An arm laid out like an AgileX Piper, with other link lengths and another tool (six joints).
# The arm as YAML. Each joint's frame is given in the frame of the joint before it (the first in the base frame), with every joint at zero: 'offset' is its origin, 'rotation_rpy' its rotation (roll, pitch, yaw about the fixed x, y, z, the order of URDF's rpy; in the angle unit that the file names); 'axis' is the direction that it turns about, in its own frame. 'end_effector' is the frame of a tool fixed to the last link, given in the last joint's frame.
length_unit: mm
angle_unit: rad
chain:
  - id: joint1
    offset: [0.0, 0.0, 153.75]
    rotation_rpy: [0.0, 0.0, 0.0]
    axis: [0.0, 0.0, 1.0]
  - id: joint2
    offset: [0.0, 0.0, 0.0]
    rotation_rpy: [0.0, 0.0, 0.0]
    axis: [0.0, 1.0, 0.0]
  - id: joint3
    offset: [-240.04, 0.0, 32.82]
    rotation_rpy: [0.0, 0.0, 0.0]
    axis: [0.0, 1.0, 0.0]
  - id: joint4
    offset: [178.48, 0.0, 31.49]
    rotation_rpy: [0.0, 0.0, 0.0]
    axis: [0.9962, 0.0, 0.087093]
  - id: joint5
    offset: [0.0, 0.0, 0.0]
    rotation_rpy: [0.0, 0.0, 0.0]
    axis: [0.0, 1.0, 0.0]
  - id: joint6
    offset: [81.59, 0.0, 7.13]
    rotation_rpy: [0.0, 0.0, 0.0]
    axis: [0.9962, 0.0, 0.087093]
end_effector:
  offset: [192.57, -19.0, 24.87]
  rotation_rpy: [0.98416, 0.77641, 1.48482]
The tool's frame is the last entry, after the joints.
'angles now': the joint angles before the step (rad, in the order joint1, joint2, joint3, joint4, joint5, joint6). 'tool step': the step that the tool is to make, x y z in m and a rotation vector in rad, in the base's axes. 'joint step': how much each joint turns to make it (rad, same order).
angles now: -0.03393, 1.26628, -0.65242, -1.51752, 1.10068, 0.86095
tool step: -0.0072, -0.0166, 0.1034, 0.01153, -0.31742, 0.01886
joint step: -0.19693, -0.16653, -0.30659, 0.10641, -0.20269, -0.21370
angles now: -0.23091, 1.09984, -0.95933, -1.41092, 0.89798, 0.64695
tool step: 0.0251, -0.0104, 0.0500, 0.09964, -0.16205, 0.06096
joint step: -0.16547, 0.08717, -0.36103, 0.36200, -0.15229, -0.28831
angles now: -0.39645, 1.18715, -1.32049, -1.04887, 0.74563, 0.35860
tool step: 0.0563, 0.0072, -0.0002, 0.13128, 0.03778, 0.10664
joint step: -0.00175, 0.20111, -0.37139, 0.36987, 0.11285, -0.33533
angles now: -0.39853, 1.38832, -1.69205, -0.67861, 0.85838, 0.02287
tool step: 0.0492, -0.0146, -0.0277, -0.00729, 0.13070, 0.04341
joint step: 0.00020, 0.20965, -0.17202, 0.04409, 0.02613, -0.12711
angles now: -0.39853, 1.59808, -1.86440, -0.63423, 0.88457, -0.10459
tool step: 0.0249, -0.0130, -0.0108, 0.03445, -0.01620, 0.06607
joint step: -0.09294, 0.08134, -0.06738, 0.18814, -0.08218, -0.14736
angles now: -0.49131, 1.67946, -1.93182, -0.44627, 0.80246, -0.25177
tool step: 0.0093, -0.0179, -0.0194, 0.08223, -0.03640, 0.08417
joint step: -0.17144, 0.04550, -0.00073, 0.37645, -0.08463, -0.29068
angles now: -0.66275, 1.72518, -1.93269, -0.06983, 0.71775, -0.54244
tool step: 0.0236, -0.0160, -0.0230, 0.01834, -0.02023, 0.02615
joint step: -0.02811, 0.09651, -0.00340, 0.09504, -0.09841, -0.07065
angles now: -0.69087, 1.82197, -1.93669, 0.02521, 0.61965, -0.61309
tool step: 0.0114, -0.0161, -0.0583, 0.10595, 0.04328, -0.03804
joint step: -0.00473, 0.11767, -0.00474, -0.00912, -0.01275, 0.07036
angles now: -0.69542, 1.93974, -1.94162, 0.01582, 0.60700, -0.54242
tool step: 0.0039, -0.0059, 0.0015, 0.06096, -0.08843, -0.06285
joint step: 0.00435, 0.01724, -0.00351, -0.01584, -0.04345, 0.13599
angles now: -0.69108, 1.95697, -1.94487, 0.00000, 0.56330, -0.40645
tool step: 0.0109, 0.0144, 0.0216, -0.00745, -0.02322, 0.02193
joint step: 0.03878, 0.00001, -0.09023, -0.01867, 0.06757, 0.03047
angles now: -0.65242, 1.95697, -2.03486, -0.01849, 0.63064, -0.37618
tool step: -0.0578, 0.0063, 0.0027, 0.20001, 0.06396, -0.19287
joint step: 0.00022, -0.00166, -0.28493, -0.10607, 0.47514, 0.24536
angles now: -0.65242, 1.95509, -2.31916, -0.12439, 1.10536, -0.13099
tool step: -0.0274, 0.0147, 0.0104, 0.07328, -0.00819, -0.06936
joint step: 0.00001, -0.04666, -0.06321, -0.00754, 0.15832, 0.07738
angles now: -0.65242, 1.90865, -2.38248, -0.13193, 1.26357, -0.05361
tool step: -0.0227, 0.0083, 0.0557, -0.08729, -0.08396, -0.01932
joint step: -0.00025, -0.11890, -0.00030, -0.02756, 0.00019, 0.00509
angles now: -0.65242, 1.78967, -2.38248, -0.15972, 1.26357, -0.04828
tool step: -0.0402, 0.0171, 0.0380, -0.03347, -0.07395, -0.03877
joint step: -0.02490, -0.17299, 0.09773, -0.00203, 0.00016, 0.02456
